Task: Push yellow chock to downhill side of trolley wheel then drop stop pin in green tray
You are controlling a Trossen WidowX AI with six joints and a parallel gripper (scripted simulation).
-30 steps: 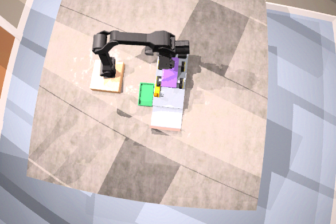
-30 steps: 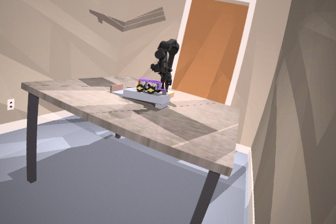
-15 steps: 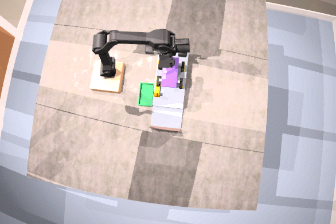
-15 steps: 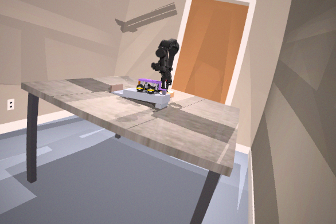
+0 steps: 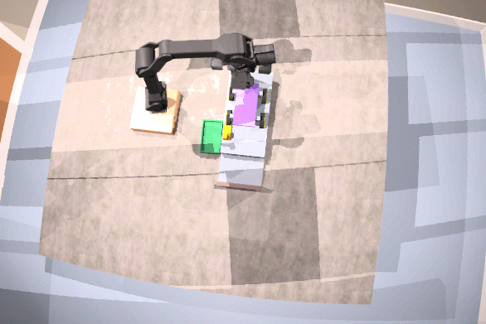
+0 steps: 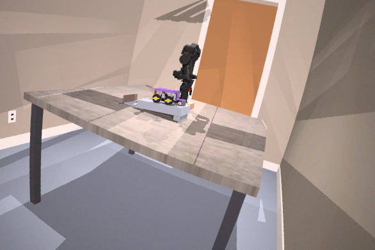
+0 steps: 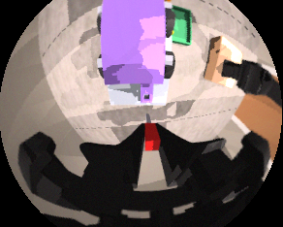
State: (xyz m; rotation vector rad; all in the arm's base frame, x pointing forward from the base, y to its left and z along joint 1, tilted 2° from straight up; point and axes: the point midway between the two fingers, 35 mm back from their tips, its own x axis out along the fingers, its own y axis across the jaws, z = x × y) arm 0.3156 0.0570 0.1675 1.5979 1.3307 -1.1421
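Now: gripper tip 13 cm past the green tray, 20 cm to the left of it and 18 cm above it. The rest, counted from my gripper tip: grey ramp (13 cm to the right, 13 cm below); then red-headed stop pin (right at my gripper tip); then purple trolley (12 cm to the right, 6 cm below).
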